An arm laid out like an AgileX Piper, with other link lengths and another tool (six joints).
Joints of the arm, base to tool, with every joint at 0 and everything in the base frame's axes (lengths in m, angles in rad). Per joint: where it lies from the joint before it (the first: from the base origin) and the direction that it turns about. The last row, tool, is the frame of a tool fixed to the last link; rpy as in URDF.
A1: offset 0 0 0.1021 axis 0 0 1
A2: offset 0 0 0 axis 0 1 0
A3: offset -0.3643 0 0.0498 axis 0 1 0
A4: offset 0.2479 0 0.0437 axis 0.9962 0 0.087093
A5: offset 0 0 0 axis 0 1 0
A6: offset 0.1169 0 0.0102 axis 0.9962 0 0.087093
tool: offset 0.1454 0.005 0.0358 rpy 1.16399 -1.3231 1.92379
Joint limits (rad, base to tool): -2.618..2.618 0..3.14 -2.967..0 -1.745..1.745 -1.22..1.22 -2.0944..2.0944
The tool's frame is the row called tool.
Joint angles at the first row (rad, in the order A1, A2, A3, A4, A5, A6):
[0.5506, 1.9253, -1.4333, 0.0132, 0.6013, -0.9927]
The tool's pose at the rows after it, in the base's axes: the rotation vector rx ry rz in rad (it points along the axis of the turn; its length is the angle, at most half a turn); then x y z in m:
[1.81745 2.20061 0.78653 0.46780 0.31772 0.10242]
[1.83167 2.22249 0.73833 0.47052 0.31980 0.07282]
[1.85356 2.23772 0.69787 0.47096 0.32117 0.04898]
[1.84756 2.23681 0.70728 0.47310 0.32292 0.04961]
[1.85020 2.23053 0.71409 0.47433 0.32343 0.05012]
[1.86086 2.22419 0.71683 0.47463 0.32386 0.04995]
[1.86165 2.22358 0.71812 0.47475 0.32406 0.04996]
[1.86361 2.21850 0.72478 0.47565 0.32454 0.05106]
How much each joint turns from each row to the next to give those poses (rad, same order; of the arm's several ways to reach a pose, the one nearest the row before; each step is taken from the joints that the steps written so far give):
[0.0000, 0.0506, -0.0021, 0.0149, -0.0096, -0.0091]
[0.0000, 0.0568, 0.0000, 0.0032, -0.0188, -0.0047]
[0.0000, 0.0453, -0.0013, 0.0075, -0.0103, -0.0009]
[0.0004, 0.0031, -0.0051, 0.0011, -0.0052, -0.0033]
[0.0000, 0.0003, 0.0002, -0.0009, -0.0057, 0.0047]
[0.0000, 0.0008, 0.0001, 0.0022, -0.0015, 0.0067]
[0.0000, 0.0002, 0.0000, 0.0009, -0.0009, 0.0000]
[0.0000, -0.0010, -0.0001, -0.0001, -0.0039, 0.0032]

